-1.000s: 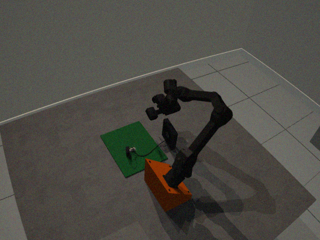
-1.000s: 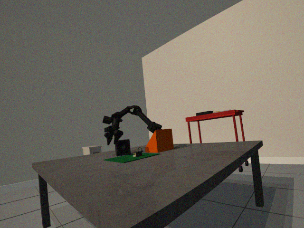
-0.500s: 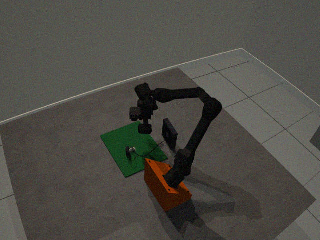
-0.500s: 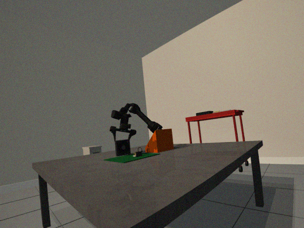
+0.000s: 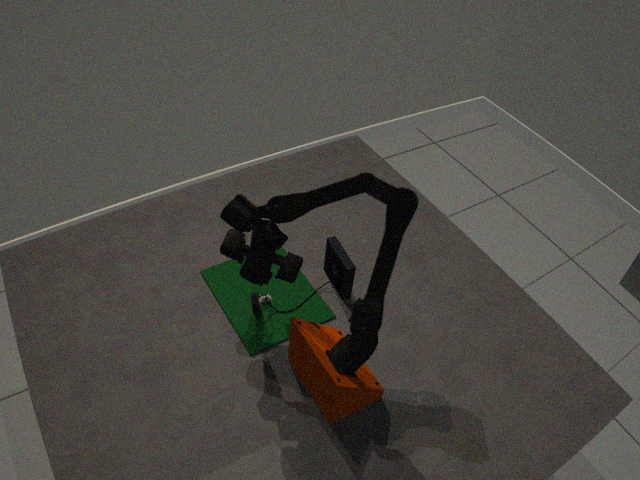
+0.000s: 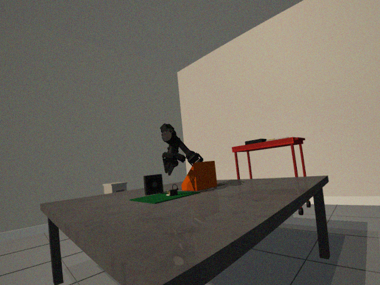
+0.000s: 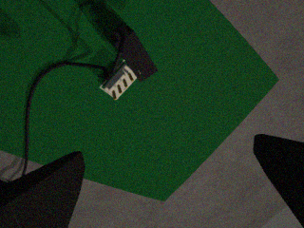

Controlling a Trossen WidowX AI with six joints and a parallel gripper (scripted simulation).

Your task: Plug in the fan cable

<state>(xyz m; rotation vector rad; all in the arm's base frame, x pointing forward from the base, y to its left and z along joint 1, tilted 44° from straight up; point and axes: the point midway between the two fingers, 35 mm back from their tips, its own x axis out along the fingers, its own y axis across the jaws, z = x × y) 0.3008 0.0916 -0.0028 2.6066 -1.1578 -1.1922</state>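
Now: gripper tip 10 cm above the black plug, 2 cm to the right of it and 2 cm past it. Round my gripper tip: white-framed fan header (12 cm below, 1 cm to the right); green board (13 cm below, 2 cm to the right, 2 cm ahead); black fan (21 cm to the right, 6 cm below, 2 cm behind).
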